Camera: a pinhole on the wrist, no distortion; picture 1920 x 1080 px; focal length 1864.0 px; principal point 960.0 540.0 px. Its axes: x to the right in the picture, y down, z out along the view. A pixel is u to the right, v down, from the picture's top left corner.
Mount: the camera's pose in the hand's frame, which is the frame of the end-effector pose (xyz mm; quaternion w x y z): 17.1 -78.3 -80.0 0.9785 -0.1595 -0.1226 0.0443
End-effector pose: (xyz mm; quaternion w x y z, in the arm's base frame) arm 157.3 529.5 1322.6 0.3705 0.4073 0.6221 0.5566
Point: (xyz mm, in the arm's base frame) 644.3 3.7 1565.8
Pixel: outside the picture
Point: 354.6 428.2 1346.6
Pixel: 184.9 855.4
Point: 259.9 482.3 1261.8
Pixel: 372.7 297.6
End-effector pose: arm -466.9 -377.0 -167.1 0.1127 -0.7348 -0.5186 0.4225
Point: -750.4 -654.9 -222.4
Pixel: 320.1 225.8
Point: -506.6 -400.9 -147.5
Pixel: 656.5 790.7
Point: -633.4 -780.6 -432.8
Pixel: 669.4 996.0
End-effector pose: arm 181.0 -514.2 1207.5 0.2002 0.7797 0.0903 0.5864
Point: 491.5 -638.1 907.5
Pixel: 528.0 143.1
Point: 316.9 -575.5 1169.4
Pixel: 1204.5 734.5
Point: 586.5 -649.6 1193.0
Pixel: 1601.3 485.4
